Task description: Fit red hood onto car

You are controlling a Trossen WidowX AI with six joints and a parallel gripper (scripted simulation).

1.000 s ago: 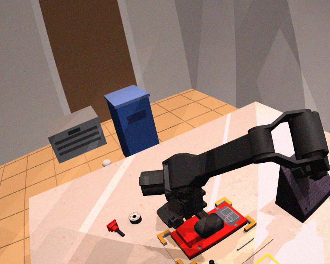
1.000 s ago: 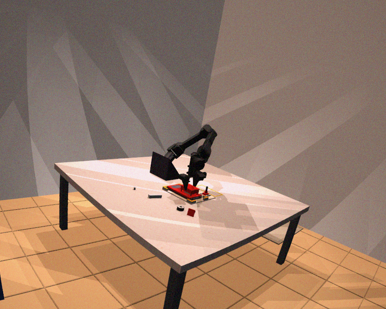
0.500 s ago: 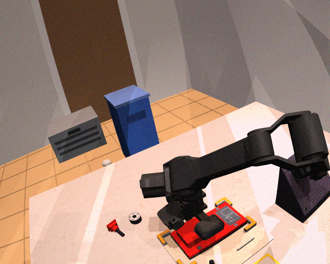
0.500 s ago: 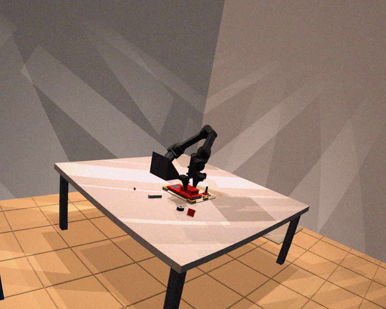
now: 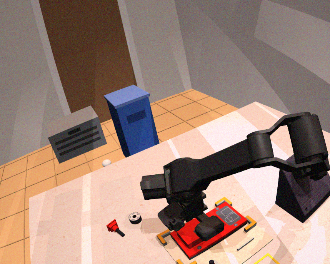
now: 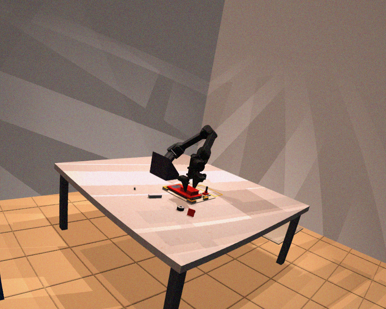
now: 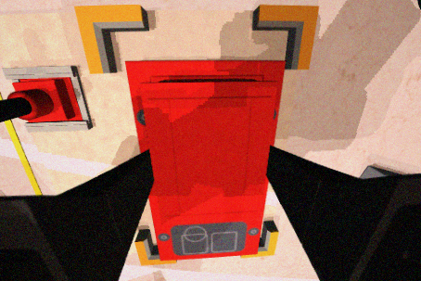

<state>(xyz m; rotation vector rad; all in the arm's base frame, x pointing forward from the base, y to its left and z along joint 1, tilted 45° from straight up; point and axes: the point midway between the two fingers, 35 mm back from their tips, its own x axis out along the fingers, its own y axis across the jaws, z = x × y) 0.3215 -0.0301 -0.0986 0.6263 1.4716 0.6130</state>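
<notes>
Now: the red hood 10 mm above my gripper tip. Round my gripper tip: white bar 70 mm behind, 210 mm to the right, 30 mm below; black-and-white wheel 120 mm ahead, 190 mm to the right, 30 mm below; grey engine block 10 mm below.
</notes>
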